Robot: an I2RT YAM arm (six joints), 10 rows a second.
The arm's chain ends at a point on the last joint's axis. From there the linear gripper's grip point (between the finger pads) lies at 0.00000 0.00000 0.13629 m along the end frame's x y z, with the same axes.
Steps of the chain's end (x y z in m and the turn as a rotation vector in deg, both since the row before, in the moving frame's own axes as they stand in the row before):
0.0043, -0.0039, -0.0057, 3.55, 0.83, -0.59
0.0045, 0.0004, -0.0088, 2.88, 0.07, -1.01
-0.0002, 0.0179, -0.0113, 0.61, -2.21, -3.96
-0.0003, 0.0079, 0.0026, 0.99, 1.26, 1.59
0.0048, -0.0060, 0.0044, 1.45, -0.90, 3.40
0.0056, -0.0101, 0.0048, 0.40, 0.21, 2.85
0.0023, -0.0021, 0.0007, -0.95, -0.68, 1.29
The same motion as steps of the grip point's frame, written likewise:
0.0062, -0.0123, -0.0060, 3.55, 0.83, -0.59
0.0046, -0.0064, -0.0090, 2.88, 0.07, -1.01
-0.0055, 0.0166, -0.0114, 0.61, -2.21, -3.96
0.0027, 0.0056, 0.0025, 0.99, 1.26, 1.59
0.0028, -0.0095, 0.0043, 1.45, -0.90, 3.40
0.0061, -0.0110, 0.0048, 0.40, 0.21, 2.85
0.0007, 0.0001, 0.0007, -0.95, -0.68, 1.29

